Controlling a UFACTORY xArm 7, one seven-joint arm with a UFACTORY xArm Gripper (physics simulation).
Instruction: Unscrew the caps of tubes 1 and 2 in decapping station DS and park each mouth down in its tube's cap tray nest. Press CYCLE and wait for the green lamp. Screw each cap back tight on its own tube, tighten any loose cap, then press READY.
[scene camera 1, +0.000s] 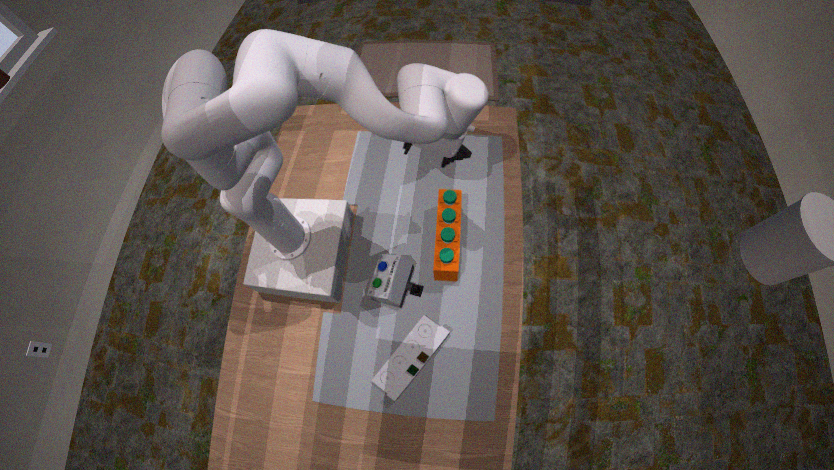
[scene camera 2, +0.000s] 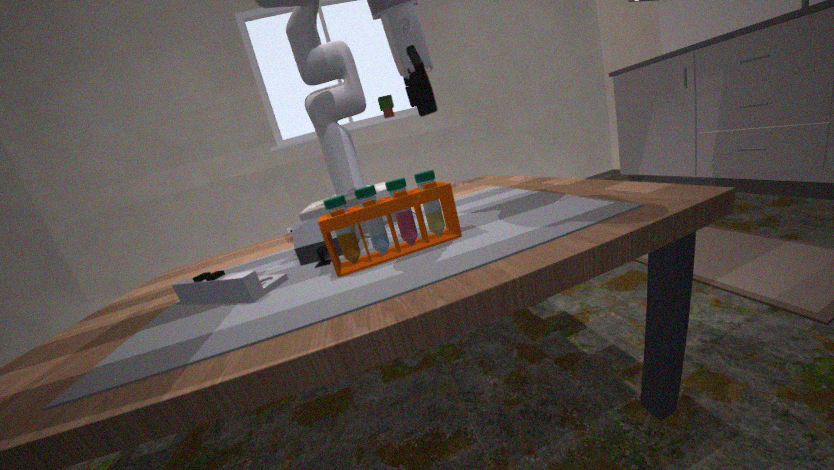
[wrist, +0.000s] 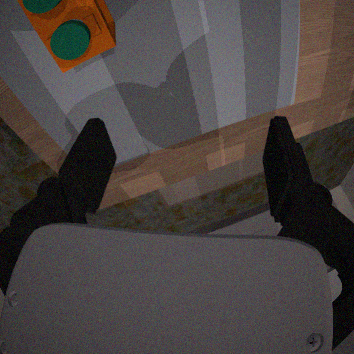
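Seen in the pictures: gripper, fingertip midpoint: (scene camera 1: 425, 155) (scene camera 2: 423, 109) (wrist: 185, 135); arm's base, link origin: (scene camera 1: 290, 238) (scene camera 2: 352, 193).
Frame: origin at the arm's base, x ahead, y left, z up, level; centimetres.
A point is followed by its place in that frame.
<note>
An orange rack (scene camera 1: 446, 273) {x 42.7, y -0.7, z -2.0 cm} (scene camera 2: 396, 203) {x 43.9, y 11.9, z 0.1 cm} (wrist: 106, 35) {x 37.2, y 19.2, z 0.8 cm} holds several upright tubes with green caps. The end cap nearest the gripper (scene camera 1: 449, 196) (scene camera 2: 425, 175) (wrist: 70, 40) sits on the tube with yellowish liquid; beside it are tubes with pink (scene camera 2: 406, 225) {x 42.2, y 12.5, z -4.2 cm}, pale blue (scene camera 2: 378, 234) {x 42.9, y 7.6, z -4.2 cm} and amber liquid (scene camera 2: 349, 245) {x 43.5, y 2.6, z -4.5 cm}. All show green caps. My gripper (scene camera 1: 427, 156) {x 33.7, y 21.5, z 14.3 cm} (wrist: 185, 135) {x 33.7, y 21.5, z 14.3 cm} is open and empty, high above the mat past the rack's yellow-tube end. A grey control box (scene camera 1: 395, 282) {x 31.0, y -5.5, z -1.2 cm} bears a blue button (scene camera 1: 382, 266) {x 26.7, y -2.1, z -1.5 cm} and a green button (scene camera 1: 377, 282) {x 26.5, y -6.4, z -1.5 cm}. A white tray (scene camera 1: 389, 382) {x 34.1, y -30.3, z -8.1 cm} shows round nest outlines and two dark squares.
The grey mat (scene camera 1: 466, 385) {x 53.2, y -27.1, z -8.7 cm} (scene camera 2: 245, 326) {x 54.2, y -12.2, z -8.7 cm} lies on a wooden table (scene camera 1: 262, 408) {x 1.0, y -48.0, z -8.9 cm} (scene camera 2: 326, 356) {x 63.5, y 0.5, z -10.0 cm}. The white robot base (scene camera 1: 297, 291) {x 6.8, y -13.6, z -0.1 cm} stands beside the control box. A small black block (scene camera 1: 416, 289) {x 35.7, y -5.1, z -6.2 cm} sits between the control box and the rack.
</note>
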